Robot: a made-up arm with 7 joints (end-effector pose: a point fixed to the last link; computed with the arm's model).
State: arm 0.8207 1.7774 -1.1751 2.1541 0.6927 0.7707 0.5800
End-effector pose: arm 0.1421 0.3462 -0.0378 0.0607 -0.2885 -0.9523
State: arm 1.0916 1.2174 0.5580 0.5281 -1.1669 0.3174 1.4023
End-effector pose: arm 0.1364 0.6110 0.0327 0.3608 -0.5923 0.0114
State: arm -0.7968 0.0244 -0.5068 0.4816 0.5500 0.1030 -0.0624
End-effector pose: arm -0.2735 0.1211 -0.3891 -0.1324 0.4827 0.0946
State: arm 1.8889 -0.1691 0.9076 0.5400 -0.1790 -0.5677 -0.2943
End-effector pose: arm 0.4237 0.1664 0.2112 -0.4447 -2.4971 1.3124
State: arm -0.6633 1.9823 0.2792 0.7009 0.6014 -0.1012 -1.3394
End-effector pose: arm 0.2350 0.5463 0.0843 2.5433 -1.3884 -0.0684
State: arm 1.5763 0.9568 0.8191 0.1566 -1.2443 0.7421 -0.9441
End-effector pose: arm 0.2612 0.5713 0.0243 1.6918 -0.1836 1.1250
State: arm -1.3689 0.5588 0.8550 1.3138 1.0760 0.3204 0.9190
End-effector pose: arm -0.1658 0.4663 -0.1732 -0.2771 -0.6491 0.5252
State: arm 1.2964 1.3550 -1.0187 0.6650 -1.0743 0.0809 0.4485
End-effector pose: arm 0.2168 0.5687 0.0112 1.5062 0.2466 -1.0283
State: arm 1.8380 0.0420 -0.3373 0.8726 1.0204 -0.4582 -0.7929
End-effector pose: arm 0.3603 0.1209 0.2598 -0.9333 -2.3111 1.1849
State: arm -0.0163 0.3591 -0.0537 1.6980 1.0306 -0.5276 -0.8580
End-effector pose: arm 0.2091 0.2347 -0.2403 -0.0231 -1.5643 1.4014
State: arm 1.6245 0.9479 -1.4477 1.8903 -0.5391 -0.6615 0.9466
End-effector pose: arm 0.2844 0.2091 0.0404 -0.8165 0.5121 2.8105
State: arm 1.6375 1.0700 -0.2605 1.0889 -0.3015 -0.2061 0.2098
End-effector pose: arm 0.2106 0.4640 0.1986 1.6762 -2.0446 -0.4152
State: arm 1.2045 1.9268 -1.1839 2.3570 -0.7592 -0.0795 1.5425
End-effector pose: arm 0.1033 0.3231 0.0217 0.8505 0.6236 -1.9804
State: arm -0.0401 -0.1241 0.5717 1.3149 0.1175 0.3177 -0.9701
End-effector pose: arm 0.1611 0.2288 -0.3485 0.9618 -0.5262 1.0597
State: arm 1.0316 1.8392 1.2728 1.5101 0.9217 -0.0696 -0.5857
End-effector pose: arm -0.2032 0.3823 0.1950 -0.5752 1.9485 -0.6594
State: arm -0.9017 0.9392 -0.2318 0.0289 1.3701 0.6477 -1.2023
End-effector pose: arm -0.2245 0.5534 -0.1852 1.9686 1.3671 0.3984
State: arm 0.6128 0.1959 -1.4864 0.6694 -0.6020 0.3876 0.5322
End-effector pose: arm 0.2749 0.1141 -0.3714 0.4533 -0.1276 -1.9754
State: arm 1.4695 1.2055 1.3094 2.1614 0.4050 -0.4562 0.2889
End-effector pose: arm -0.1001 0.3656 0.0566 -1.3883 1.2203 -0.0608
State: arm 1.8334 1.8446 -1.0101 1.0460 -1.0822 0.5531 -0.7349
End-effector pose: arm 0.0206 0.5700 0.1080 3.0903 0.2793 -0.0476
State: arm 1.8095 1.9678 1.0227 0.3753 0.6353 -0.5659 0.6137
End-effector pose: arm -0.2488 0.5710 -0.0183 -1.1727 1.7949 -0.8490
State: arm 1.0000 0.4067 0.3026 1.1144 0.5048 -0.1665 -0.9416
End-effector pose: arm 0.3669 0.3575 -0.0167 0.4123 -1.8783 1.6876
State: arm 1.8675 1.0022 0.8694 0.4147 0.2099 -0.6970 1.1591
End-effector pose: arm 0.1738 0.5920 0.1116 -0.8132 2.9147 -0.0659
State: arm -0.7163 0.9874 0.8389 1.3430 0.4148 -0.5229 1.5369
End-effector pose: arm 0.0736 0.5147 -0.1287 -0.2281 -0.9002 -1.3271
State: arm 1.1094 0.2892 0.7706 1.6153 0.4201 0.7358 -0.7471
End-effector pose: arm 0.2591 0.3774 0.0433 0.1334 -1.6848 1.5675
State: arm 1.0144 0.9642 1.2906 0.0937 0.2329 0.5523 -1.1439
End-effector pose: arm 0.2267 0.5716 -0.1344 0.3534 -0.1169 1.9745
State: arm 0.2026 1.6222 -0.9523 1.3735 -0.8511 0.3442 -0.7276
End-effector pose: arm 0.1510 0.4845 -0.1274 1.8551 -0.7026 -2.0792
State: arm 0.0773 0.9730 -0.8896 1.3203 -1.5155 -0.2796 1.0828
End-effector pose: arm 0.1554 0.3391 -0.3080 0.3008 0.8871 -2.5364
